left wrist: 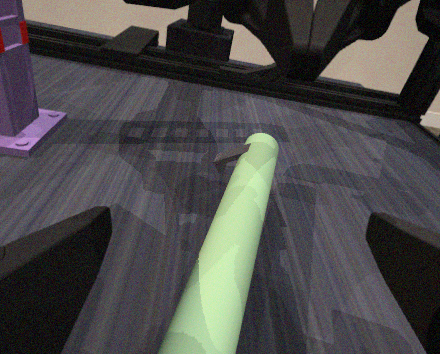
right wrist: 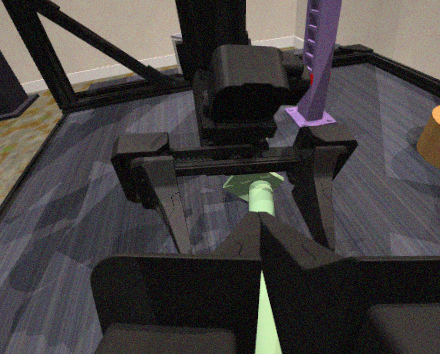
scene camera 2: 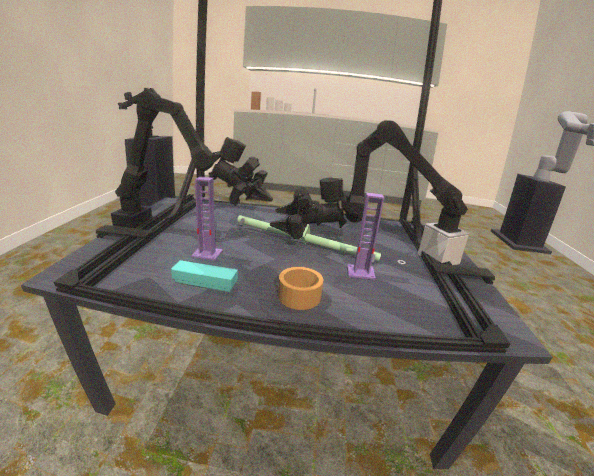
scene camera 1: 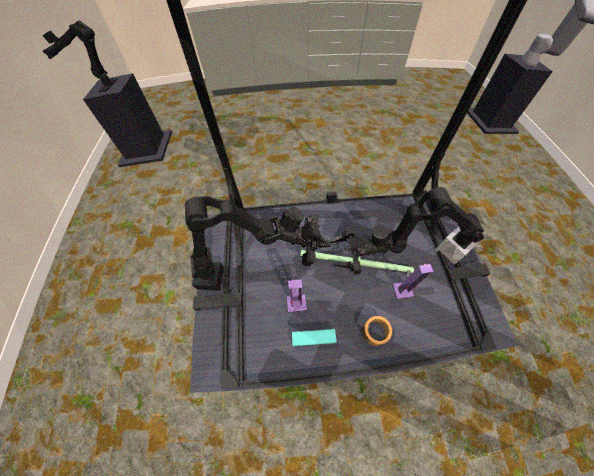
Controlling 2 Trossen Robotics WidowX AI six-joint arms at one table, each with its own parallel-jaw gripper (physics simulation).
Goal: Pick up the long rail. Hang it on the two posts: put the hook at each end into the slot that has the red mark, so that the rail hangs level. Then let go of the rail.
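Places are measured from the left arm's base along level axes (x right, y ahead, z up), in centimetres.
Where they show: left gripper, fingertip midpoint: (left wrist: 240, 221) (right wrist: 263, 264) (scene camera 2: 272, 217) (scene camera 1: 331, 253); right gripper, fingertip midpoint: (left wrist: 303, 66) (right wrist: 256, 220) (scene camera 2: 272, 200) (scene camera 1: 331, 245); left arm's base at its link origin: (scene camera 2: 447, 228) (scene camera 1: 462, 239); right arm's base at its link origin: (left wrist: 203, 27) (scene camera 2: 131, 210) (scene camera 1: 206, 273).
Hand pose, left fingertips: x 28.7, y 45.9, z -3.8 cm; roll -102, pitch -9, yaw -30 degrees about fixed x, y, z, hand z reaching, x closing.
Each offset is from my left fingertips to the top centre of the thing. Level surfaces: height alone.
The long light-green rail {dx -7.7, dy -8.1, dz -0.3 cm} (scene camera 1: 385, 264) (scene camera 2: 327, 242) (left wrist: 232, 225) (right wrist: 261, 199) lies slanting behind the two purple posts and seems to rest on the table. A small dark piece sticks out near its far end in the left wrist view. The picture-left post {dx -6.8, dy +21.5, dz +14.6 cm} (scene camera 1: 296, 300) (scene camera 2: 205, 246) (left wrist: 19, 95) and picture-right post {dx -27.7, dy -15.4, dz +14.6 cm} (scene camera 1: 415, 281) (scene camera 2: 364, 260) (right wrist: 322, 70) stand upright, with red marks low on them. My left gripper (scene camera 2: 276, 216) (left wrist: 240, 221) is open around the rail's middle part, without gripping it. My right gripper (scene camera 2: 270, 198) (left wrist: 303, 66) (right wrist: 256, 220) is shut and empty, above the rail.
A turquoise block {dx -21.0, dy +24.0, dz -3.3 cm} (scene camera 1: 314, 337) (scene camera 2: 204, 275) and an orange ring {dx -32.5, dy +4.7, dz -1.8 cm} (scene camera 1: 367, 330) (scene camera 2: 300, 297) (right wrist: 431, 142) stand in front of the posts. The two grippers are close together. Black frame bars run along the table {dz -6.8 cm} (scene camera 2: 260, 305) edges. A white box (scene camera 1: 456, 246) (scene camera 2: 442, 245) is under the left arm's base.
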